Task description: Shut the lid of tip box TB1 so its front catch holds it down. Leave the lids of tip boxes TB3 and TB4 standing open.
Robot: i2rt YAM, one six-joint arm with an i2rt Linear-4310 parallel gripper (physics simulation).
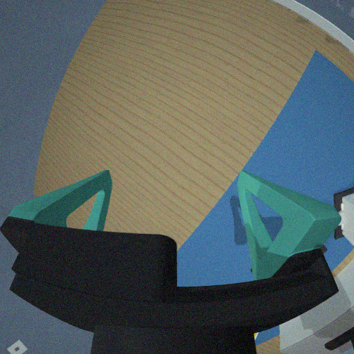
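My gripper [174,176] is open, with its two green fingers wide apart and no object between them. It is over the wooden table top [165,90], with the right finger over the blue mat [305,135]. No tip box shows clearly enough to name as TB1, TB3 or TB4. Part of a white and black object [346,215] shows at the right edge, right of the right finger; I cannot tell what it is. No lid or front catch can be made out.
A large pale grey object [305,330] with a dark bar stands at the lower right, cut off by the frame. A small yellow bit shows beside the gripper's body at the bottom. The table's curved edge runs down the left, with grey floor [30,100] beyond.
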